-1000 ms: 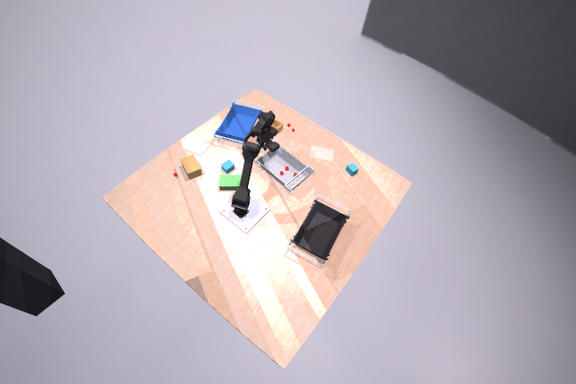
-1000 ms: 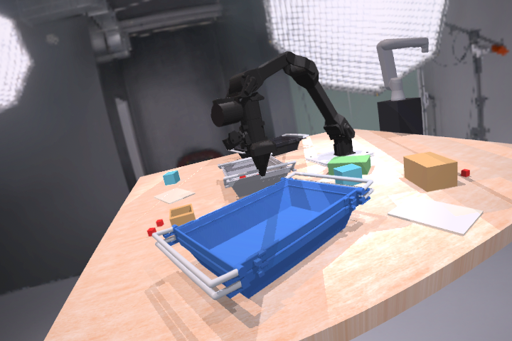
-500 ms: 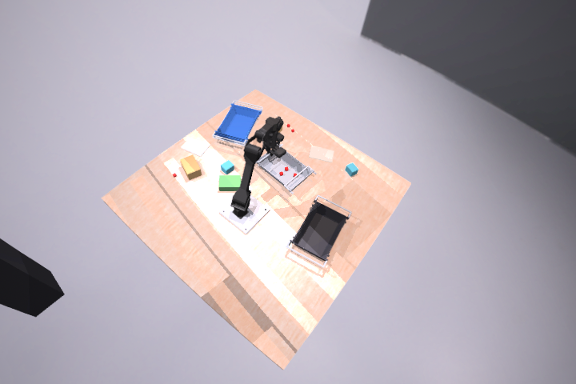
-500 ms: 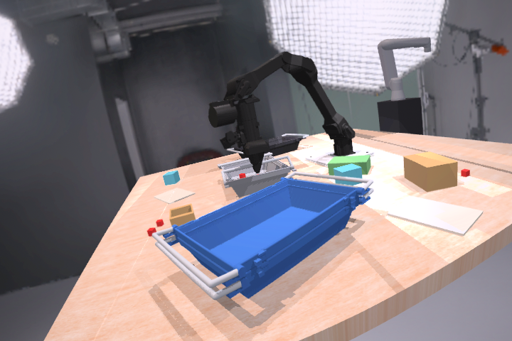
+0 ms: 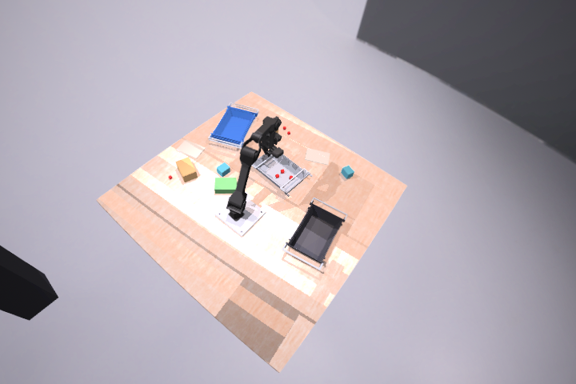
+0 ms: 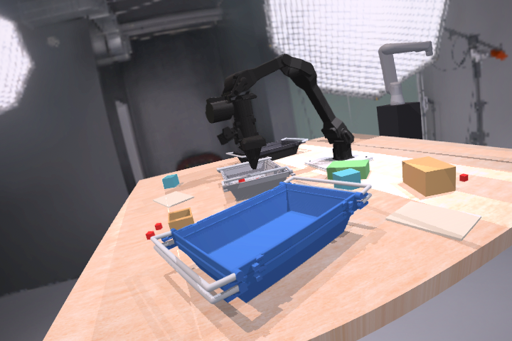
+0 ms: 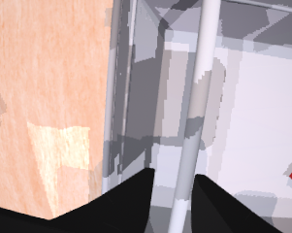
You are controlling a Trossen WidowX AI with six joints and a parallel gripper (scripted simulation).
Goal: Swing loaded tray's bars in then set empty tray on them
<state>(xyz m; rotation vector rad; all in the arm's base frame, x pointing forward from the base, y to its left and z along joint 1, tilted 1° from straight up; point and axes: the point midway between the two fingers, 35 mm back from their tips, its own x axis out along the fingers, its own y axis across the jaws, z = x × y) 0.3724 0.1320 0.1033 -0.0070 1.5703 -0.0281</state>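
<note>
My gripper tip is 51 cm to the left of the black tray, 17 cm past it and 4 cm above it. From my gripper tip the other things lie so: small box 22 cm ahead, 17 cm to the left, 7 cm below; then red block 17 cm to the right, 7 cm below, 2 cm ahead; then green block 29 cm behind, 6 cm below, 4 cm to the left.
</note>
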